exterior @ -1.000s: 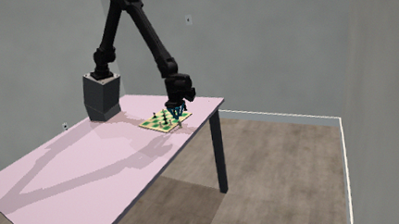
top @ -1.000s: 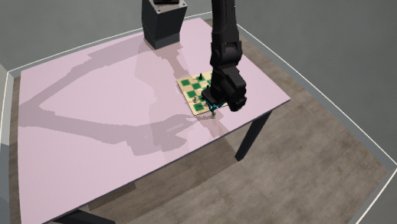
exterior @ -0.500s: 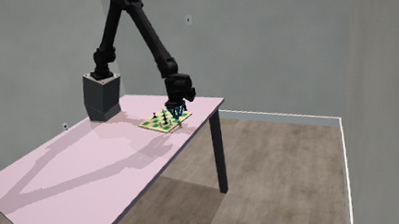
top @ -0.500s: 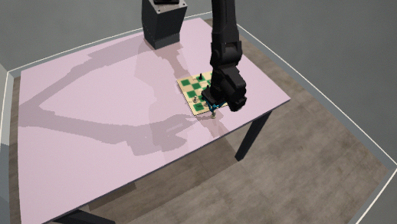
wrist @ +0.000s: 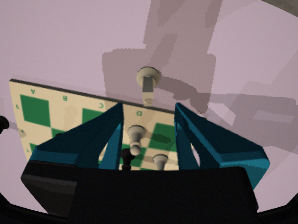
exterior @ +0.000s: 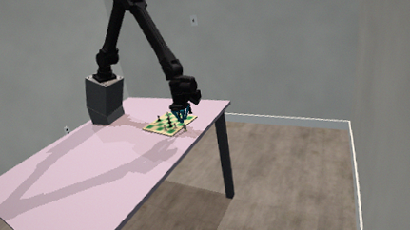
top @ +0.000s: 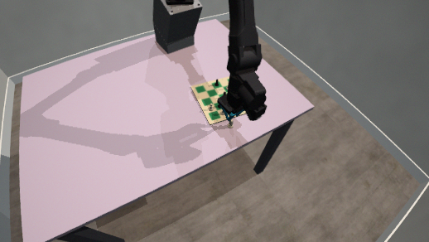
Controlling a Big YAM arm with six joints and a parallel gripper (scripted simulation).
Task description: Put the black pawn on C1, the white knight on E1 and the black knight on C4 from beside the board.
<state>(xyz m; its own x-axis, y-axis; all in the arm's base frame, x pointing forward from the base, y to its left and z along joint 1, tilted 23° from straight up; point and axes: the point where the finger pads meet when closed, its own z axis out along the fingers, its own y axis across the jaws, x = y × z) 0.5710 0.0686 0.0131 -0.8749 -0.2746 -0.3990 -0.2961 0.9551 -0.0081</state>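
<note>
The white knight is 50 mm below my hand. The rest, counted from my hand: black knight 170 mm to the left, 120 mm behind, 50 mm below; then chessboard 140 mm behind, 60 mm below, 30 mm to the left.
</note>
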